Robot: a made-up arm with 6 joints. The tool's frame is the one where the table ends. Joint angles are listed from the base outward.
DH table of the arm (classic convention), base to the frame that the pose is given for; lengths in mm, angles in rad. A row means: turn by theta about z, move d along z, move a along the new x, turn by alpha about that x. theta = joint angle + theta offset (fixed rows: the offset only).
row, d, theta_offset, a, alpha
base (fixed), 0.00, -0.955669, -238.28, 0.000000
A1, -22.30, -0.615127, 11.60, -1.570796
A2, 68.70, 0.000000, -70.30, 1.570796
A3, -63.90, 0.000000, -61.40, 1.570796
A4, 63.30, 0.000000, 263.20, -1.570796
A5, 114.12, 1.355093, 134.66, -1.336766
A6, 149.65, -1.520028, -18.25, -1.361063
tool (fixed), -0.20, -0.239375, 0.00, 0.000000
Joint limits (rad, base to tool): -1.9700..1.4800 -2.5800..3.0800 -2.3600..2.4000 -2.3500..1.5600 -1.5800..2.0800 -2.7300..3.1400
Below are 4 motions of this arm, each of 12 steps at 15 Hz.
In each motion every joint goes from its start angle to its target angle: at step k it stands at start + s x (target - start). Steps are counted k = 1, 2, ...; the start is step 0. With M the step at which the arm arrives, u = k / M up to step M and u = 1 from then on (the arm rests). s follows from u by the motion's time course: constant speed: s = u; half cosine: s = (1 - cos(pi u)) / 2; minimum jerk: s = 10 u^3 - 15 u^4 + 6 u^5.
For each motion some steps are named. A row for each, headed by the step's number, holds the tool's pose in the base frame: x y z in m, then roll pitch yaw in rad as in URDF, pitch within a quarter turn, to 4 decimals.
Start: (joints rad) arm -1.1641 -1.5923 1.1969 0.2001 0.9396 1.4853
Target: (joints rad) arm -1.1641 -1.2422 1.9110 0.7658 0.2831 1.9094
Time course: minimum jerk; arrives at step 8
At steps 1, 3, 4, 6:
1: -0.0479 0.2029 -0.0342 -1.1789 1.0006 2.0748
3: -0.0408 0.2117 -0.0537 -1.1727 0.9840 2.2704
4: -0.0352 0.2262 -0.0646 -1.2330 1.0037 2.3856
6: -0.0273 0.2637 -0.0648 -1.4969 1.1165 2.4151

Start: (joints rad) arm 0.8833 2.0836 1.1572 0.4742 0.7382 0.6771
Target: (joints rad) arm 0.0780 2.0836 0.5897 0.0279 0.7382 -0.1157
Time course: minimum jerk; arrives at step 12
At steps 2, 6, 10, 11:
2: -0.0422 0.1183 -0.0093 0.2899 -0.3490 -1.1450
6: -0.0566 0.1066 -0.0036 0.0341 0.0765 -1.2328
10: -0.0761 0.0990 -0.0049 -0.2784 0.5526 -1.5370
11: -0.0776 0.0987 -0.0052 -0.3056 0.5834 -1.5675

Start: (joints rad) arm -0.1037 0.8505 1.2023 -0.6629 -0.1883 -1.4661
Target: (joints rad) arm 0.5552 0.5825 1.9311 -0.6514 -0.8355 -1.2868
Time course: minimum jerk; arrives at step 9
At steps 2, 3, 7, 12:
2: 0.1564 0.3176 0.0365 -1.1218 0.1263 -2.2678
3: 0.1496 0.3687 0.0398 -1.0532 0.0560 -2.1227
7: -0.0339 0.6001 0.0261 -0.7123 -0.3628 -1.4834
12: -0.0655 0.6148 0.0212 -0.6746 -0.4082 -1.4287

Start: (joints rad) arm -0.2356 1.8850 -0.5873 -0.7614 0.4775 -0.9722
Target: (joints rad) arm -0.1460 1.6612 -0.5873 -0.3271 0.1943 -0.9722
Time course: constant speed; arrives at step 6
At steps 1, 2, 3, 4, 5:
1: -0.0774 0.1916 -0.0530 -2.5336 0.0263 -2.9352
2: -0.0724 0.1837 -0.0604 -2.4695 -0.0280 -2.8489
3: -0.0676 0.1753 -0.0671 -2.4103 -0.0917 -2.7686
4: -0.0628 0.1664 -0.0732 -2.3562 -0.1638 -2.6948
5: -0.0581 0.1569 -0.0784 -2.3069 -0.2432 -2.6274

